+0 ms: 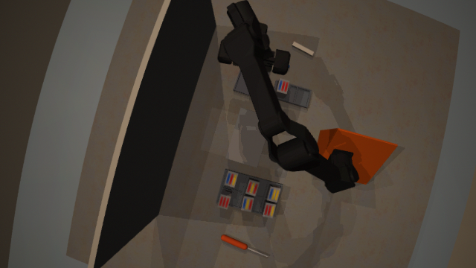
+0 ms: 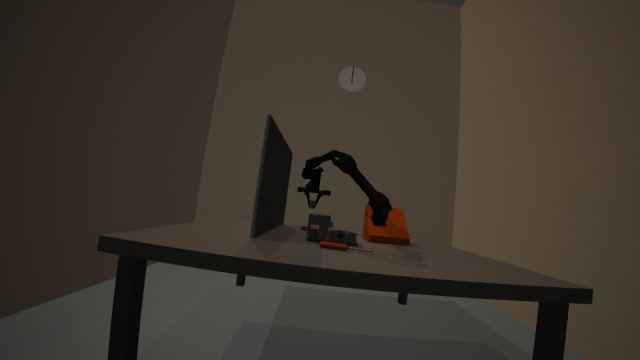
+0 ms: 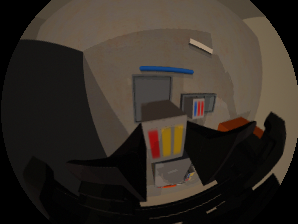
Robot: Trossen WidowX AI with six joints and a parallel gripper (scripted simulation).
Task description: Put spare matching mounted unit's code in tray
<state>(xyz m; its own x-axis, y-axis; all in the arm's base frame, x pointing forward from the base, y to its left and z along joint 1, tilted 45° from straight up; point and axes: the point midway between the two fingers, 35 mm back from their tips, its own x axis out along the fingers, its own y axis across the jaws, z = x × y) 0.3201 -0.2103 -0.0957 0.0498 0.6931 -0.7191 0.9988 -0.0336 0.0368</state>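
The grey tray lies 1 cm behind my gripper tip, 1 cm to the left of it and 13 cm below it. Also, from my gripper tip: blue pen (6 cm behind, 7 cm to the right, 13 cm below); spare (2 cm above); tall dark panel (19 cm ahead, 19 cm to the left, 9 cm above).
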